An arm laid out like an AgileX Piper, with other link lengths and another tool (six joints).
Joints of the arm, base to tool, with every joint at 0 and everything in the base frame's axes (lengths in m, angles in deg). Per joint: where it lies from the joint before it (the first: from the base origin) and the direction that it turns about. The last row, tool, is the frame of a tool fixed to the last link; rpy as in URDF.
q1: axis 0 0 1 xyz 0.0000 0.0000 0.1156
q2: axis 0 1 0 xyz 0.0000 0.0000 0.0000
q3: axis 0 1 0 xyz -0.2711 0.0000 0.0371
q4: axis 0.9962 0 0.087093 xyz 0.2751 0.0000 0.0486
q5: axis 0 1 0 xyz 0.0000 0.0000 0.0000
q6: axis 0.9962 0 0.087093 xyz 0.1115 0.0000 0.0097
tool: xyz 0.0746 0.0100 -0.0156 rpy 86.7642 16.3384 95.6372
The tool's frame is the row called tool.
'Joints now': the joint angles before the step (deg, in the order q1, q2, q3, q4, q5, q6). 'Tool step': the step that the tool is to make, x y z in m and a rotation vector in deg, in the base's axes. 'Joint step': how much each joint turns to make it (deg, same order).
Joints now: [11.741, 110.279, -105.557, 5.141, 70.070, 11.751]
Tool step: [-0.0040, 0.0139, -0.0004, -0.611, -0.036, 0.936]
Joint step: [2.193, -0.007, 0.013, -1.066, -0.007, 1.338]
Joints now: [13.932, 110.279, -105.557, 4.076, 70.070, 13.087]
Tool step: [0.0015, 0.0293, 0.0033, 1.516, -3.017, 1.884]
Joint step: [3.398, 0.005, -0.011, 0.135, -3.409, 1.369]
